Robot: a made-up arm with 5 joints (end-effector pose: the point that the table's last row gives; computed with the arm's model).
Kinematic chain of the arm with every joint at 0, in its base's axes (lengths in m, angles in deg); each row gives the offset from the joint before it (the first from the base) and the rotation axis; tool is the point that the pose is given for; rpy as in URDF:
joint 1: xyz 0 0 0.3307 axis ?
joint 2: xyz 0 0 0 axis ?
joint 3: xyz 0.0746 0 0.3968 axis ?
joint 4: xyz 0.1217 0 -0.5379 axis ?
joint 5: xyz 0.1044 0 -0.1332 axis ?
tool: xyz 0 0 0 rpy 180 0 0
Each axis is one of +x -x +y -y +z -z.
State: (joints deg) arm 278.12 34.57 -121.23 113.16 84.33
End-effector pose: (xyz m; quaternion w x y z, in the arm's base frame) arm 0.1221 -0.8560 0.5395 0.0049 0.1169 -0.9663 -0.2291
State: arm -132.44 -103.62 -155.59 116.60 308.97
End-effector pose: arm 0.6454 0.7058 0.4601 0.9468 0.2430 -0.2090 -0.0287
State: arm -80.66 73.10 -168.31 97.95 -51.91
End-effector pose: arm 0.1662 -1.0103 0.4067 0.0219 -0.9684 0.2482 0.0096
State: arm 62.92 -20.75 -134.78 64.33 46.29
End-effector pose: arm 0.0784 0.1533 1.3754 0.5824 -0.6923 -0.1012 -0.4138
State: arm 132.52 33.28 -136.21 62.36 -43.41
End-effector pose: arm -0.6374 0.6951 0.8272 0.2432 -0.0333 -0.9374 -0.2470
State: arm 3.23 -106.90 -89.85 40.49 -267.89
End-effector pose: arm -0.7137 -0.0403 0.9307 0.7235 -0.1469 0.1440 -0.6590
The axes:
joint 1: +z
joint 2: +y
joint 3: +y
joint 4: +y
joint 5: -z

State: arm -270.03 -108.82 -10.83 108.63 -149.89
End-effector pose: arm 0.0001 0.1355 0.5344 0.0480 -0.4966 0.8626 0.0832
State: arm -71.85 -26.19 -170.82 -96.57 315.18
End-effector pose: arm -0.1440 0.4392 1.0495 0.4662 -0.8135 0.1955 0.2875
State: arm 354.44 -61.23 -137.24 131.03 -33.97
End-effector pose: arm -0.4327 0.0421 1.1040 0.1877 0.8063 0.2041 0.5224
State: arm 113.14 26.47 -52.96 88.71 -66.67
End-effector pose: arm -0.2056 0.4812 0.0711 0.2038 0.0014 0.8562 -0.4748
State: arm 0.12 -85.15 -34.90 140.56 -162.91
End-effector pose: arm 0.0667 0.0001 0.6519 0.1760 -0.1452 -0.9733 0.0266
